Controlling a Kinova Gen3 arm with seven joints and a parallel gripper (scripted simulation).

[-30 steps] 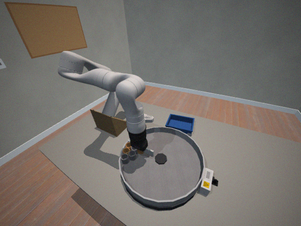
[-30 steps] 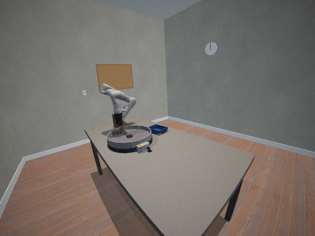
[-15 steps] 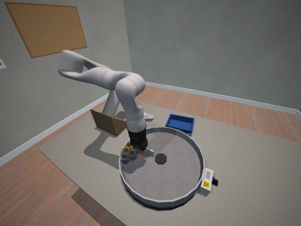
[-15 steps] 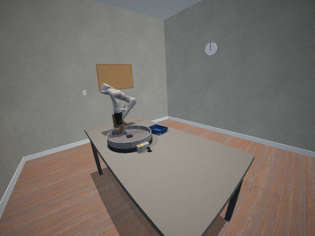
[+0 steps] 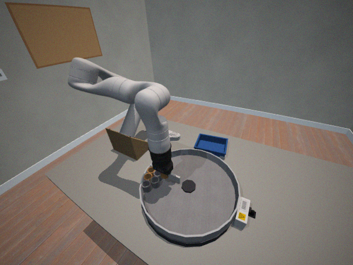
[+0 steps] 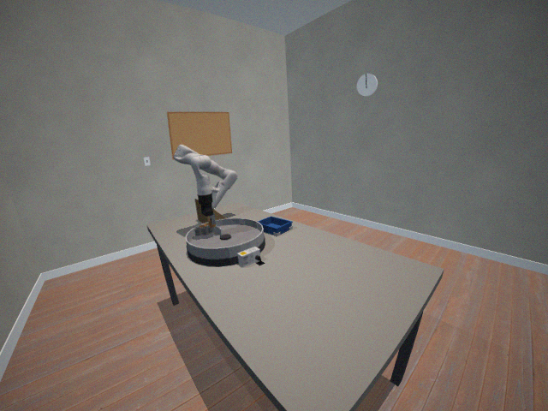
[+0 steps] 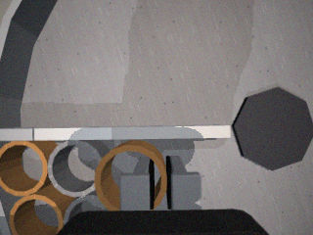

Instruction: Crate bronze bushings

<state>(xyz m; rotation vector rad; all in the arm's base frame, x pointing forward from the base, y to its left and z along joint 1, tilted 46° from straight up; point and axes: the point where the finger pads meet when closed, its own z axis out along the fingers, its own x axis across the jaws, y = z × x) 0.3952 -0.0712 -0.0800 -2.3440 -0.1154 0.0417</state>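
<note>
Right now the blue crate is 6 cm ahead of my hand, 37 cm to the left of it and 11 cm below it. From my hand the other things lie so: round grey turning table 9 cm ahead, 3 cm to the left, 8 cm below.
</note>
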